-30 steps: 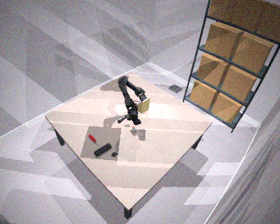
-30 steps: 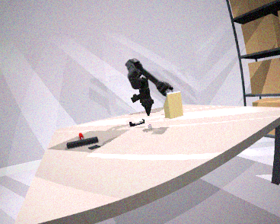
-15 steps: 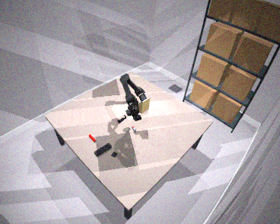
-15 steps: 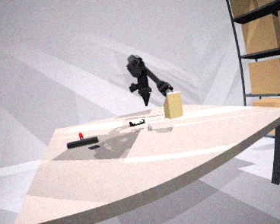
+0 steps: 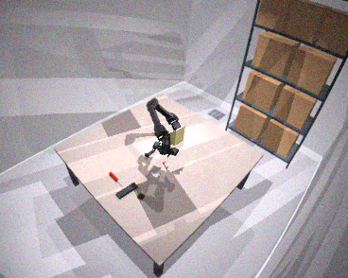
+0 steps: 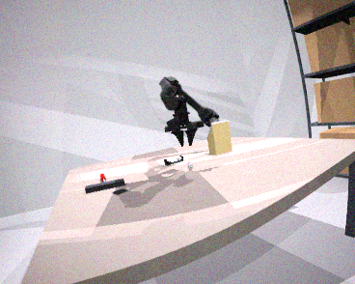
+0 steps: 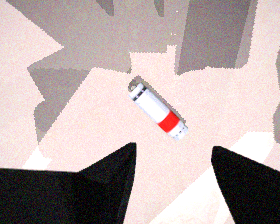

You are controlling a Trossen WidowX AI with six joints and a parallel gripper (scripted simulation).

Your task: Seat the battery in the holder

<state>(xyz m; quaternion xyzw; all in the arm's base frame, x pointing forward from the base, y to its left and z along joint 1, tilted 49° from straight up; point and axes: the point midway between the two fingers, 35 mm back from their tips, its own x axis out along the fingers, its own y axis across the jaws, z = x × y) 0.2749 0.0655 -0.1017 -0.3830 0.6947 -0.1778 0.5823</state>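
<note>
The battery lies 8 cm below my gripper tip and 1 cm to the left of it. From my gripper tip the other things lie so: dark remote control (37 cm ahead, 8 cm below, 1 cm to the right); then dark battery door (33 cm ahead, 9 cm to the left, 9 cm below); then red-handled screwdriver (37 cm ahead, 13 cm to the right, 8 cm below).
</note>
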